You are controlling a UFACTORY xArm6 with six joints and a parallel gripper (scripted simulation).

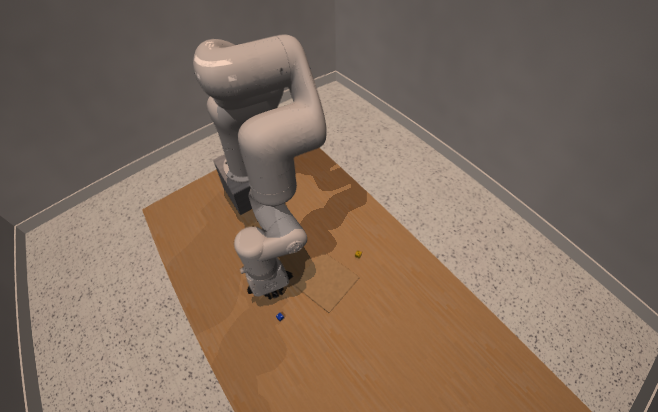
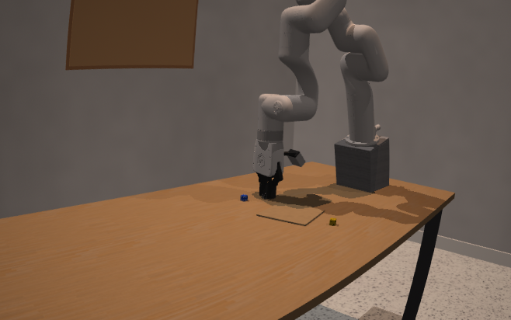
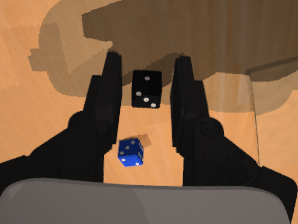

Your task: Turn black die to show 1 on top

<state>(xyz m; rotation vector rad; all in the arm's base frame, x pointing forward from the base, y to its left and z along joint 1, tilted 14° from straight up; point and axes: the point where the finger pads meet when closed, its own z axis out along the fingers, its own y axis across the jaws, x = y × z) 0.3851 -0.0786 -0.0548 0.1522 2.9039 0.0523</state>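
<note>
My gripper is now 2 cm above the black die and 1 cm short of it. From my hand the other things lie so: yellow die: 28 cm to the left, 2 cm below, 2 cm ahead; tan mat: 15 cm to the left, 4 cm ahead, 2 cm below; blue die: 8 cm ahead, 2 cm to the right, 2 cm below.
</note>
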